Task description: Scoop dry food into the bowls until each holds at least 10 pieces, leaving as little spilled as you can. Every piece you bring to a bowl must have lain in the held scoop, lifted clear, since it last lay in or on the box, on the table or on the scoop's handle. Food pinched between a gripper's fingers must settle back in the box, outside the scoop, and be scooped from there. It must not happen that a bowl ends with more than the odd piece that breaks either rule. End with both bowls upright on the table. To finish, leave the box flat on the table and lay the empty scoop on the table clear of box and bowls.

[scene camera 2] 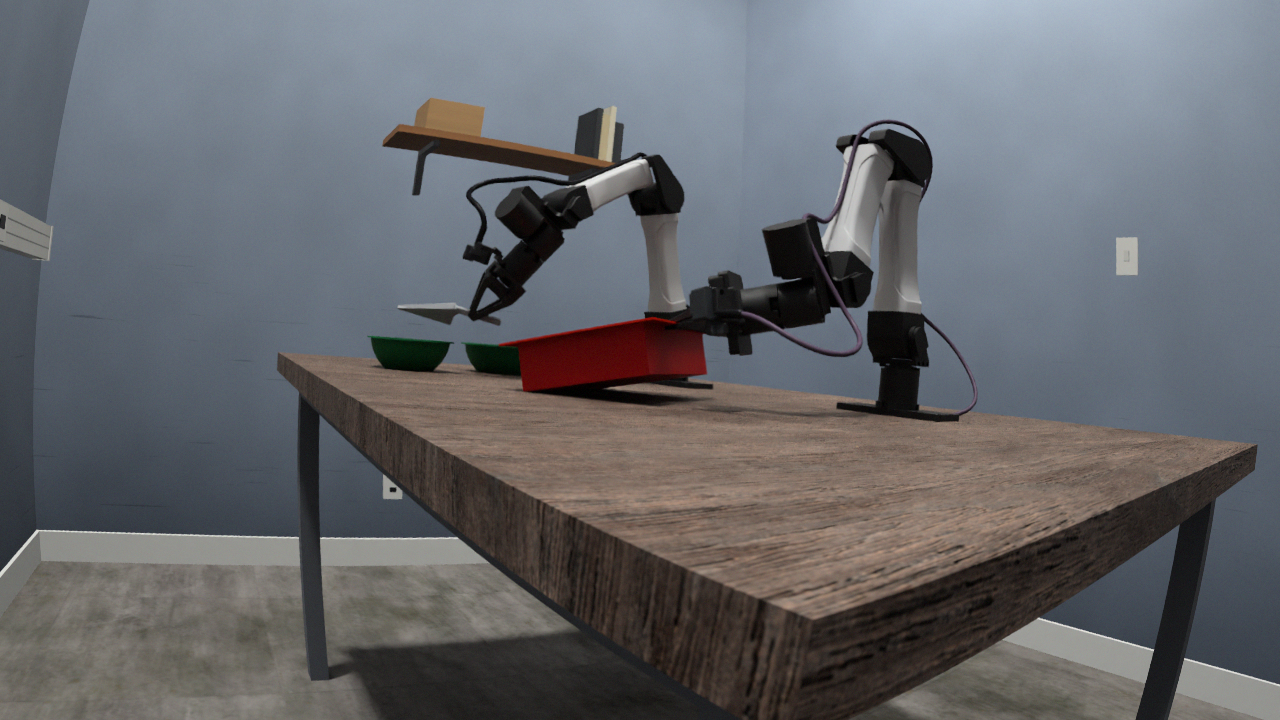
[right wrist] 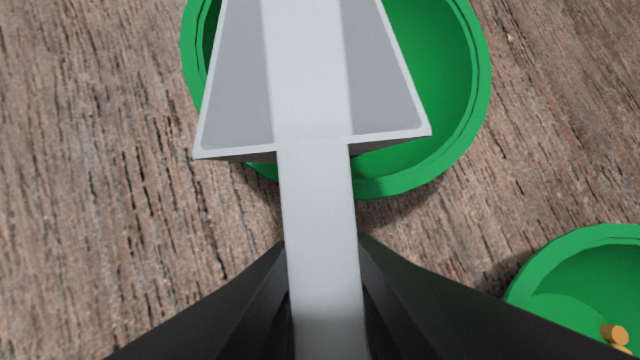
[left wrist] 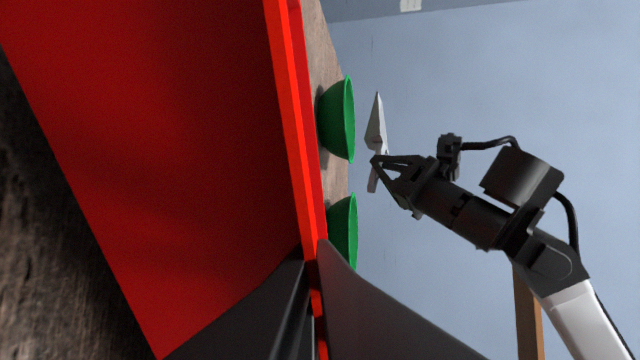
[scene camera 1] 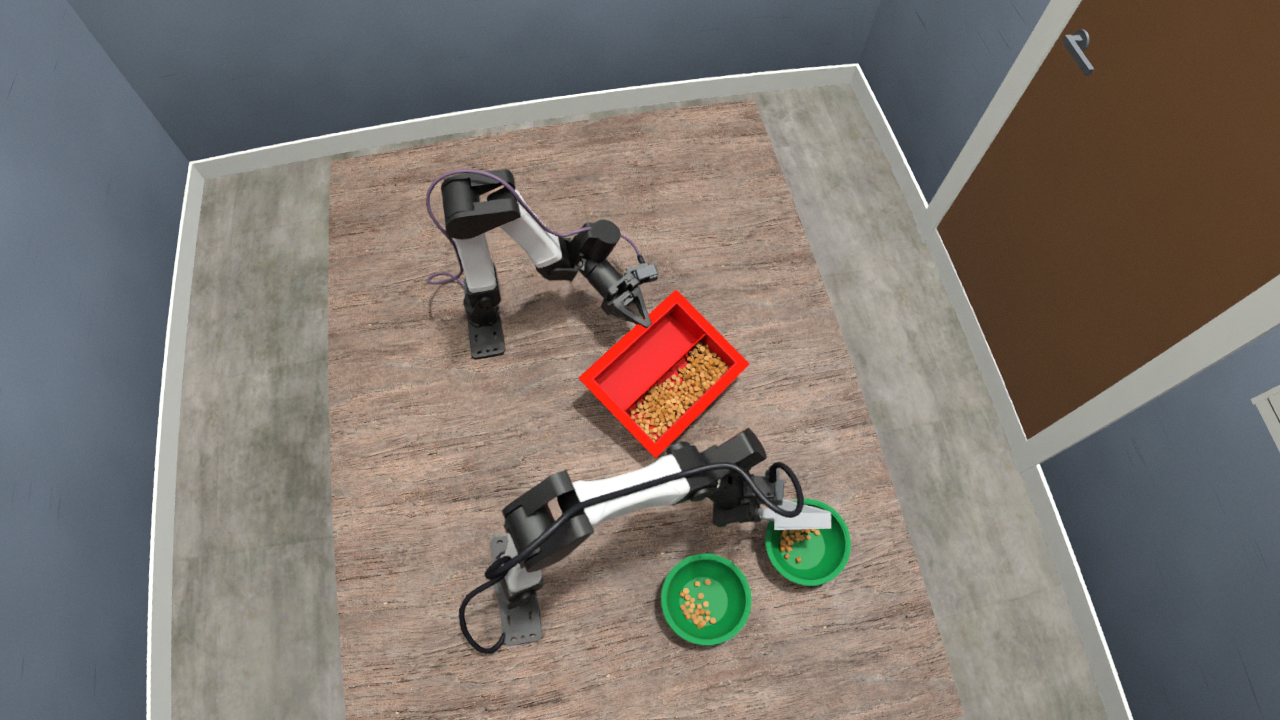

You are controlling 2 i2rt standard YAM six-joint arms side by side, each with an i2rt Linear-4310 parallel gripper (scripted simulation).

Labels:
red box: scene camera 2 639, 351; left wrist; scene camera 1; not seen in the right wrist view (out of frame)
green bowl: scene camera 2 494, 359; right wrist 581, 273; left wrist; scene camera 1
green bowl: scene camera 2 393, 353; right wrist 447, 56; left wrist 334, 107; scene camera 1 823, 557
same spot on red box: [left wrist: 168, 129] = [scene camera 1: 662, 318]
same spot on green bowl: [left wrist: 341, 218] = [scene camera 1: 712, 562]

